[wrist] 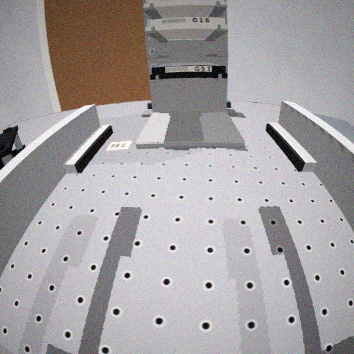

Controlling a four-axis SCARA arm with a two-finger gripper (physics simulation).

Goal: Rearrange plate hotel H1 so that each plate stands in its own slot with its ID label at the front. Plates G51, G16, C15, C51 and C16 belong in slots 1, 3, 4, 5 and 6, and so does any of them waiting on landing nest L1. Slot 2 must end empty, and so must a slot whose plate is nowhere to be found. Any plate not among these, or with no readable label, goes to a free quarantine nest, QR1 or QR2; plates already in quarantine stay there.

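Frame: origin at the arm's base, x ahead, y left, z up, level; metres.
Seen in the pictures: gripper, fingertip midpoint: (188, 111).
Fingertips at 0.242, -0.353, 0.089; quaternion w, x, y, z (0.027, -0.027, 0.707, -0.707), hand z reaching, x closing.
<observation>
Pixels of each thing's top centre, then the offset from my fingertips to it, as dx, dy, dz. "pt": a spot on its surface instead. Level surfaces: height alone.
- Plate hotel H1, surface spot: (189, 95) pt +0.016, -0.233, -0.039
- Plate G51, middle of its top: (187, 63) +0.012, -0.169, +0.023
- Plate G16, middle of its top: (185, 25) +0.012, -0.169, +0.079
- hotel's grey base, surface spot: (182, 131) pt +0.019, -0.131, -0.068
- perforated deck, its level: dz -0.076
- small H1 card, middle of its top: (118, 144) +0.106, -0.105, -0.076
- black object, surface spot: (9, 144) pt +0.241, -0.031, -0.027
Plate hotel H1 (189, 95) stands upright at the top centre of the wrist view, and its upper part is cut off by the frame edge. Plate G51 (188, 72), black-edged with its label at the front, lies in the lowest slot. Above it, the slot marked 2 shows no plate. Plate G16 (186, 22), light-edged with its label at the front, lies in the slot above that. Higher slots are cut off or unreadable. My gripper (188, 111) is open and empty, its dark-padded fingers apart at left and right, in front of the hotel. Landing nest L1 and the quarantine nests do not show.
The hotel's grey base (182, 131) stretches forward on the perforated deck (187, 260). A small H1 card (119, 145) lies to its left. A black object (9, 144) is partly visible at the left edge. A brown panel (97, 55) stands behind the hotel at left.
</observation>
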